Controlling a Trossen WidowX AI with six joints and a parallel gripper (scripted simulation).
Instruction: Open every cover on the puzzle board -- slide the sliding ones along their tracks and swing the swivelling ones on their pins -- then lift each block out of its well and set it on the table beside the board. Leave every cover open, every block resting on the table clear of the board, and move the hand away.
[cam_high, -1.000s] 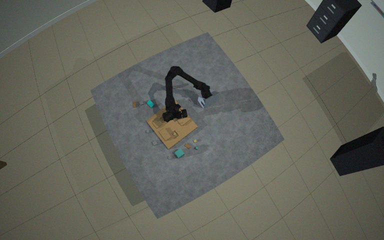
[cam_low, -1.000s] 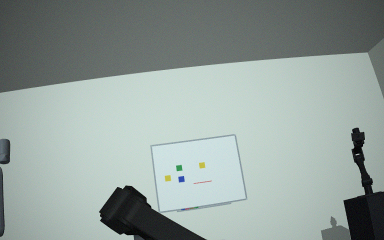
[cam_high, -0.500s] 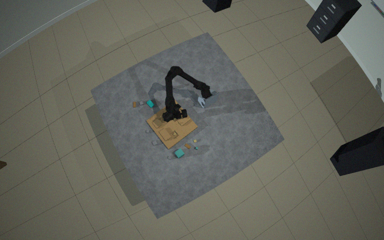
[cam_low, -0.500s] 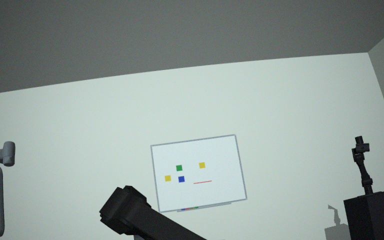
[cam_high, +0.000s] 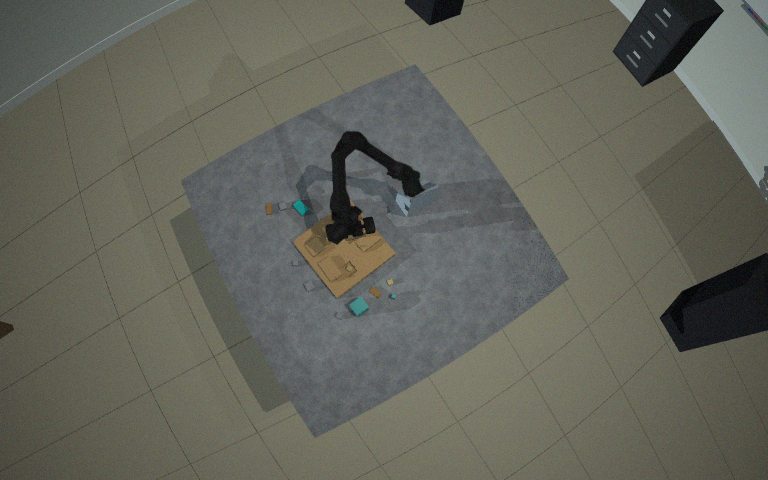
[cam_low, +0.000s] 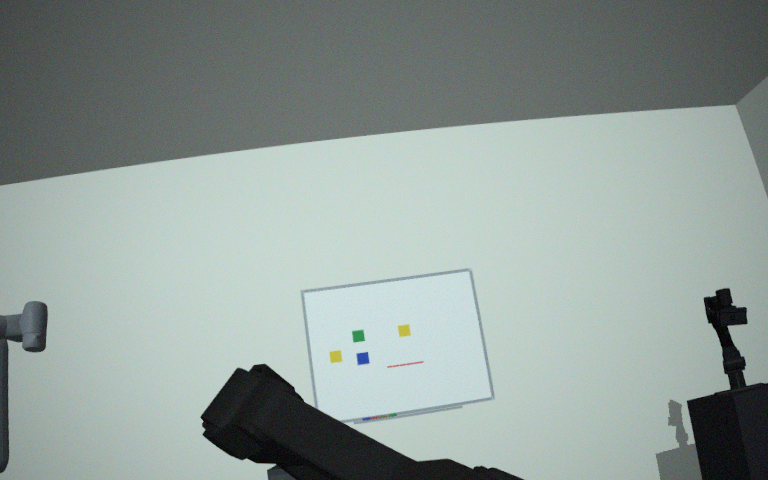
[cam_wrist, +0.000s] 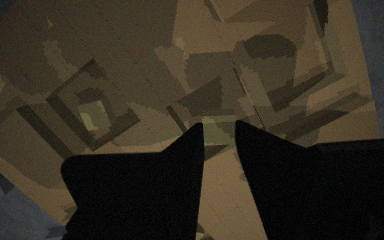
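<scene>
Right now the tan puzzle board is 5 cm ahead of my gripper tip and 1 cm below it. From my gripper tip the other things lie so: tiny teal cube: 30 cm to the left, 2 cm below; purple block: 11 cm behind, 26 cm to the right, 1 cm below; orange block: 4 cm ahead, 24 cm to the left, 3 cm below.
</scene>
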